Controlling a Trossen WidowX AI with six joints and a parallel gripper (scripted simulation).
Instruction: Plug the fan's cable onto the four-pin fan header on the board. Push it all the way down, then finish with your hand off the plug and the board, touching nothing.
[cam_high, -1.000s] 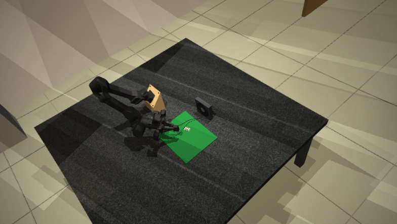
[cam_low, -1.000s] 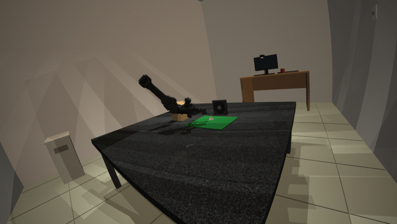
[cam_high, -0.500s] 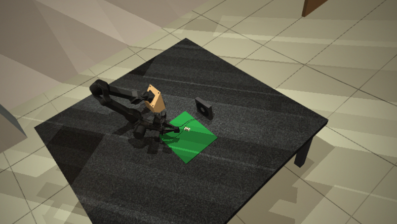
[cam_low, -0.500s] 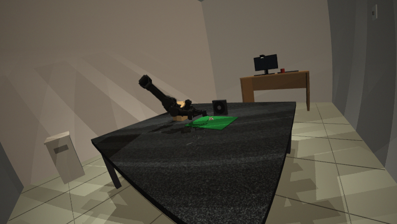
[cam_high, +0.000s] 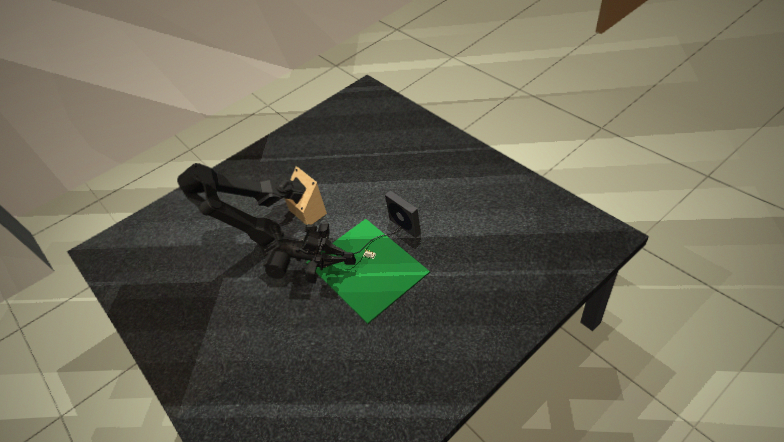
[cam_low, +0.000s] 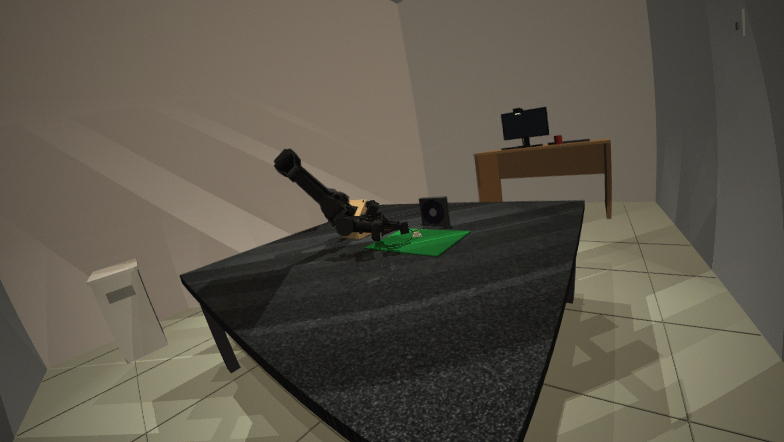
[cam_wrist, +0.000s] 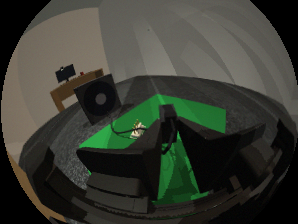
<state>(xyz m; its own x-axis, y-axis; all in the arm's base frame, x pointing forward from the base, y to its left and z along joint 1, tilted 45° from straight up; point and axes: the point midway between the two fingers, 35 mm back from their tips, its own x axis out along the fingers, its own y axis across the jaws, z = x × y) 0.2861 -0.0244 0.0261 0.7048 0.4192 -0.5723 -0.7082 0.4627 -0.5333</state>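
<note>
The green board is 8 cm below my gripper tip, 4 cm to the left of it and 3 cm ahead of it. Also, from my gripper tip: dark fan plug 1 cm below; then black fan 22 cm to the left, 3 cm behind, 1 cm below.
</note>
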